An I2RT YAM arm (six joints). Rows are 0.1 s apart.
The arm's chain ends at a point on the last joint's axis. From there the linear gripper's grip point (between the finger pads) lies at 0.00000 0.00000 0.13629 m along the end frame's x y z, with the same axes.
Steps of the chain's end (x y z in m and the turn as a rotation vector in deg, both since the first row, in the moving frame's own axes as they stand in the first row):
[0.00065, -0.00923, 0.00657, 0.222, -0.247, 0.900]
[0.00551, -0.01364, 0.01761, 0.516, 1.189, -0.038]
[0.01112, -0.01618, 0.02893, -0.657, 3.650, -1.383]
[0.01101, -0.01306, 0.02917, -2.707, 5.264, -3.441]
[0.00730, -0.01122, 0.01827, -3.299, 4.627, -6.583]
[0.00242, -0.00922, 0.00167, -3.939, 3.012, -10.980]
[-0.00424, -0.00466, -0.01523, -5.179, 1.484, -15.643]
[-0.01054, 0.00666, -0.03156, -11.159, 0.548, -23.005]
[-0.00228, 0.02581, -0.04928, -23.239, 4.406, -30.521]
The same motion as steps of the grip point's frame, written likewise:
[0.00007, -0.00976, 0.00657, 0.222, -0.247, 0.900]
[0.00834, -0.01487, 0.01758, 0.516, 1.189, -0.038]
[0.01981, -0.01472, 0.02864, -0.657, 3.650, -1.383]
[0.02369, -0.00701, 0.02844, -2.707, 5.264, -3.441]
[0.01871, -0.00403, 0.01760, -3.299, 4.627, -6.583]
[0.01043, -0.00060, 0.00116, -3.939, 3.012, -10.980]
[0.00091, 0.00701, -0.01583, -5.179, 1.484, -15.643]
[-0.00404, 0.03207, -0.03411, -11.159, 0.548, -23.005]
[0.02160, 0.07431, -0.06046, -23.239, 4.406, -30.521]

